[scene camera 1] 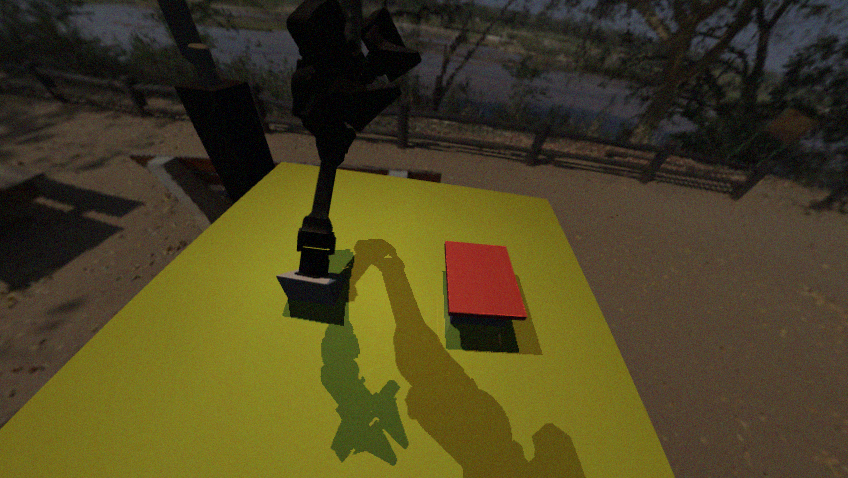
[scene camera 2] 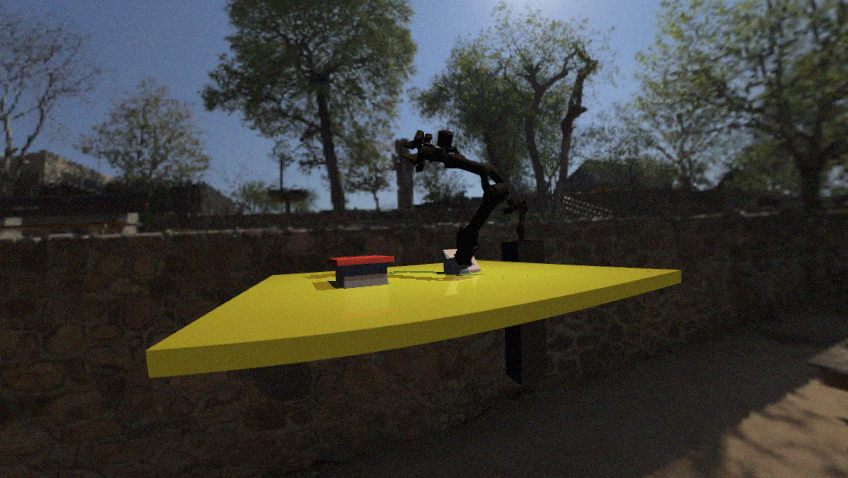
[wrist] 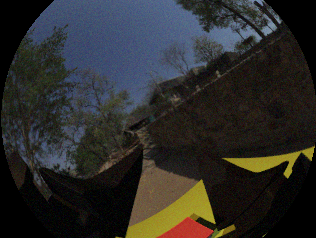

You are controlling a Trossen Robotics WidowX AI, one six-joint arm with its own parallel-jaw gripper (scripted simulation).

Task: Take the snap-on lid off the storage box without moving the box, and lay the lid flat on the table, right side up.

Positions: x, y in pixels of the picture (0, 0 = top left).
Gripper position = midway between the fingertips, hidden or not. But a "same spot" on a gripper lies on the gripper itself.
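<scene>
Scene camera 1 shows my gripper, and my gripper is visible in scene camera 2 (400, 149). The wrist view shows my gripper too; on my gripper, (wrist: 108, 197) and (scene camera 1: 374, 47) are the same spot.
</scene>
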